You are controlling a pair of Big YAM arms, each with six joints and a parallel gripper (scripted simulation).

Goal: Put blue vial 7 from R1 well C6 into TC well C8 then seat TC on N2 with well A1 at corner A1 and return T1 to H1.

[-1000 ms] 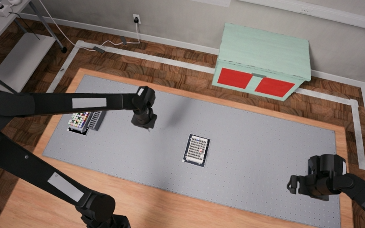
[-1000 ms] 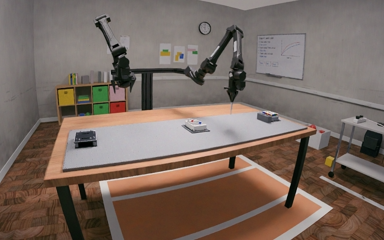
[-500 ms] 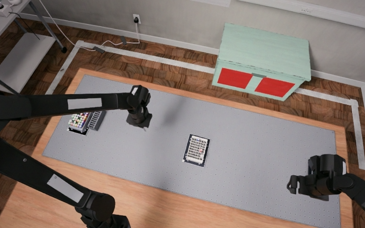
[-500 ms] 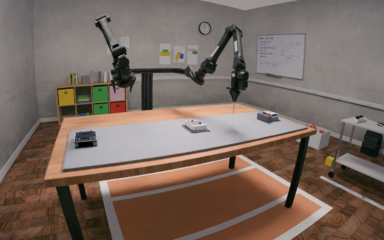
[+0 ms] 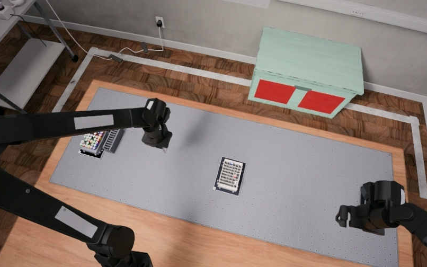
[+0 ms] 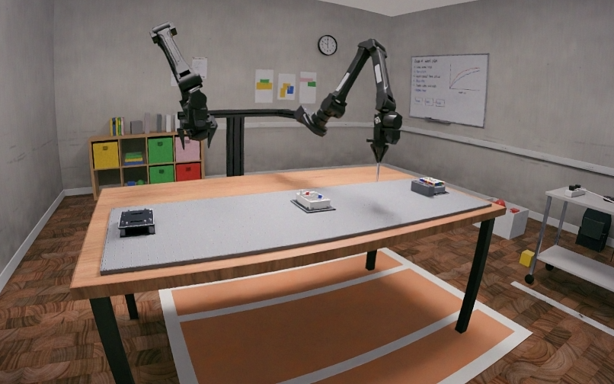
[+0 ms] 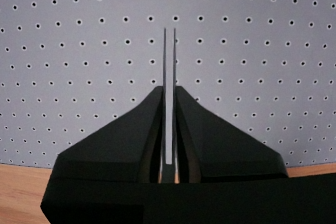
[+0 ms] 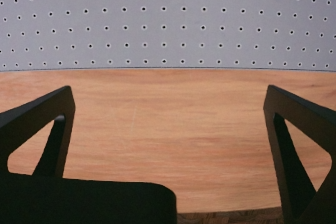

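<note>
Now: left hand 3 cm above the forceps T1. Round my left hand: dark nest N2: 98 cm to the right, 14 cm below, 6 cm ahead; white tube carrier TC: 31 cm to the right, 15 cm below; grey slotted holder H1: 28 cm to the left, 15 cm below.
</note>
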